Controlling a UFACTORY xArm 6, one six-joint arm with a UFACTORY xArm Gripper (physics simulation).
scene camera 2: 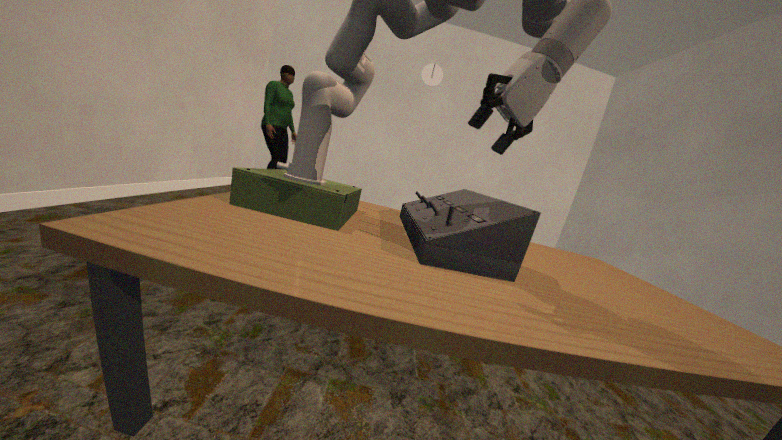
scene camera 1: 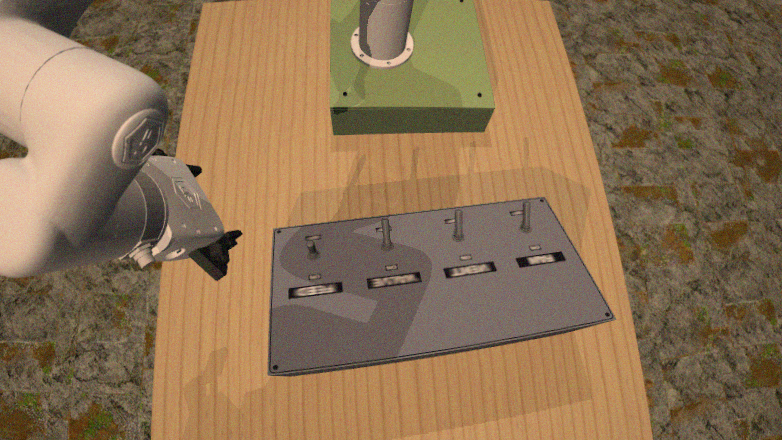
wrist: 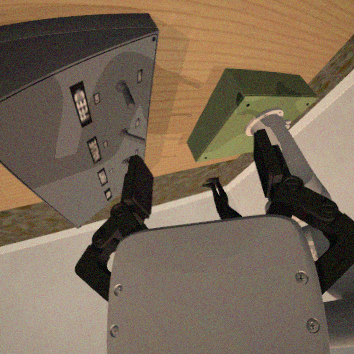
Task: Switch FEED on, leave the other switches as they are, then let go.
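Seen in the pictures: gripper, fingertip midpoint: [scene camera 2: 485, 139] [scene camera 1: 212, 207] [wrist: 197, 154]; arm's base at its link origin: [scene camera 2: 305, 180] [scene camera 1: 382, 45] [wrist: 262, 120].
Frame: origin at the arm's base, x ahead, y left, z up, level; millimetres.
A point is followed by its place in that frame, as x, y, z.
Observation:
The grey switch panel [scene camera 1: 481, 306] @[547, 15, 58] [scene camera 2: 475, 249] @[444, -283, -36] [wrist: 35, 135] @[529, -217, 60] stands on the table with its four levers in a row. The FEED lever [scene camera 1: 312, 249] @[398, -207, 29] [scene camera 2: 450, 215] @[391, -213, 20] [wrist: 127, 95] @[393, -214, 25], above the FEED label [scene camera 1: 315, 290] @[462, -215, 27] [wrist: 81, 104] @[461, -218, 27], looks short in scene camera 1 and leans toward its ON mark, unlike the others. The VALVE lever [scene camera 1: 386, 234] @[396, -88, 17] [wrist: 134, 136] @[390, -93, 16], the third lever [scene camera 1: 458, 225] @[408, 30, 17] and the fourth lever [scene camera 1: 526, 217] @[420, 149, 16] lean toward their OFF marks. My gripper [scene camera 1: 218, 202] @[372, -307, 197] [scene camera 2: 488, 136] @[372, -307, 197] [wrist: 197, 154] @[372, -307, 197] is open and empty, raised above and apart from the panel, off its FEED end in scene camera 1.
The green base block [scene camera 1: 410, 120] @[156, 22, -50] [scene camera 2: 284, 199] @[-29, -101, -48] [wrist: 215, 112] @[148, -23, -49] carries the arm's foot behind the panel. The wooden table [scene camera 1: 235, 109] @[15, -323, -99] [scene camera 2: 273, 262] @[32, -369, -99] [wrist: 200, 30] @[218, -230, -99] extends around both. A person in a green top [scene camera 2: 279, 106] stands beyond the table.

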